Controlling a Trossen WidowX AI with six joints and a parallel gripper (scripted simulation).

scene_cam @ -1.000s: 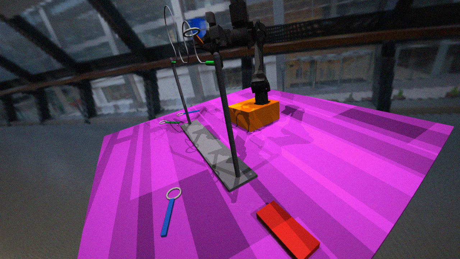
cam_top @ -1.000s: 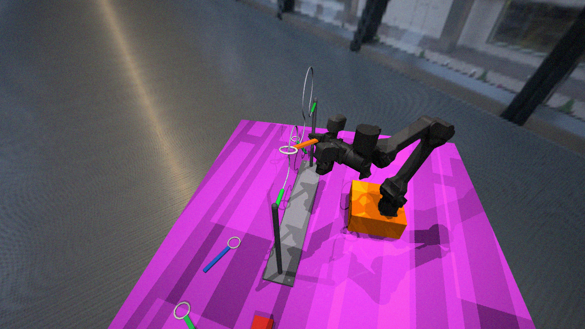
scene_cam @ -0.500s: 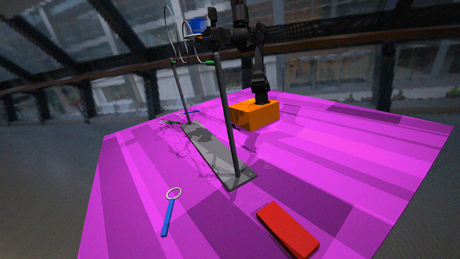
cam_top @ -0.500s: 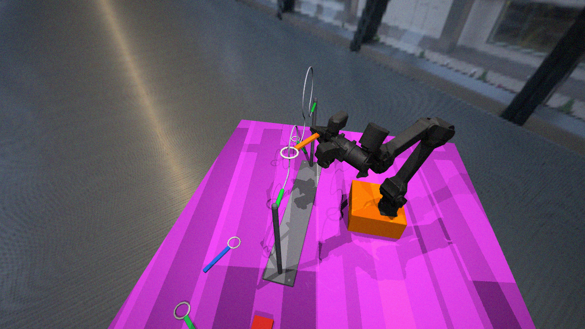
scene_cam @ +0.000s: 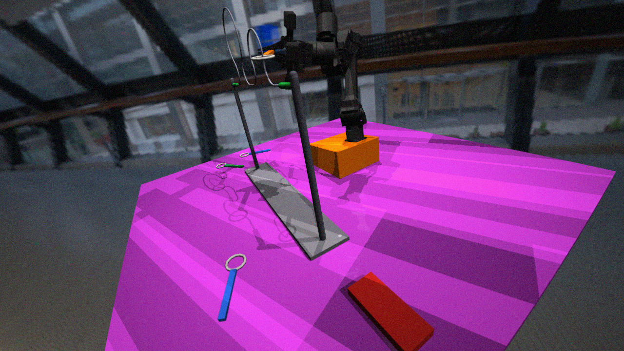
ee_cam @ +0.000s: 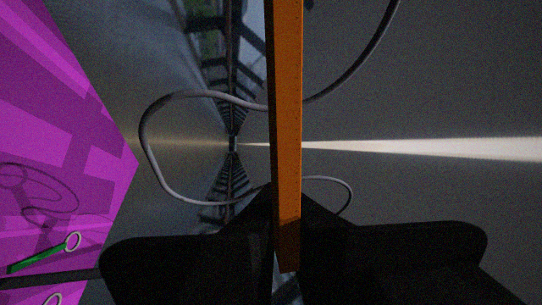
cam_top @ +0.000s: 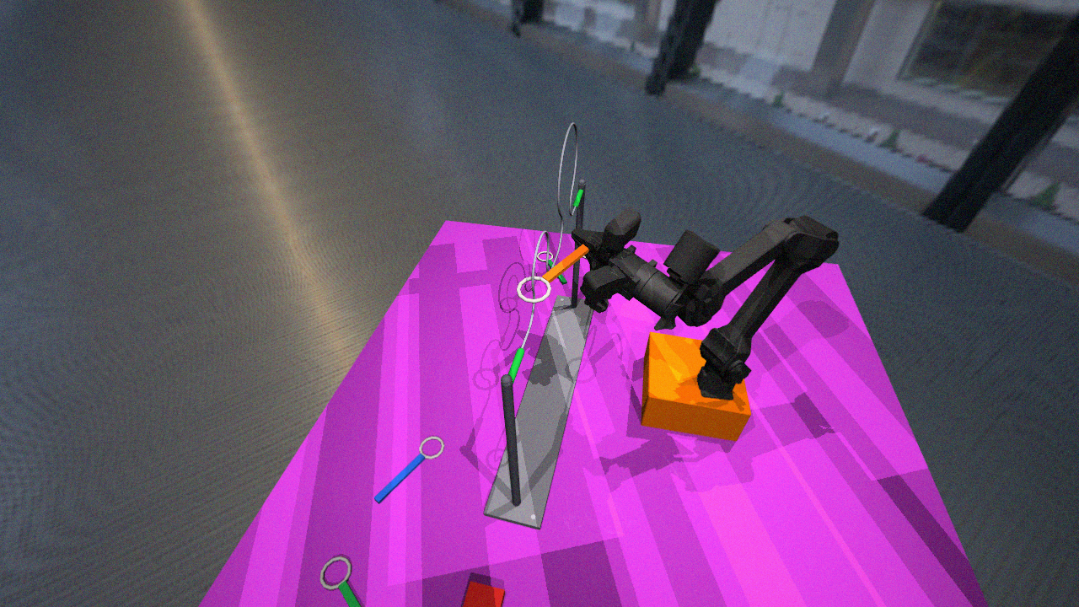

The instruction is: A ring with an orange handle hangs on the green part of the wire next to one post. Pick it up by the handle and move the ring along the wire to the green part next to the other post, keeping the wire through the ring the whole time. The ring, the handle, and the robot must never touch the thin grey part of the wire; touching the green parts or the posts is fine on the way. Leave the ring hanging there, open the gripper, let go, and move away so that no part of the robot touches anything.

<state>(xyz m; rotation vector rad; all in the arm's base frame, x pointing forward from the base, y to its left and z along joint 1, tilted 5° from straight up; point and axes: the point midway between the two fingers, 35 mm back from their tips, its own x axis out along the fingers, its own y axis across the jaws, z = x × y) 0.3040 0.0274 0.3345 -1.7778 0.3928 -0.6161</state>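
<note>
Right now the ring with orange handle is 90 mm to the left of my gripper tip, 20 mm below it and 20 mm ahead of it. Also, from my gripper tip: red block: 490 mm to the left, 440 mm below, 110 mm ahead; ring with blue handle: 450 mm below, 290 mm ahead, 210 mm to the left.
</note>
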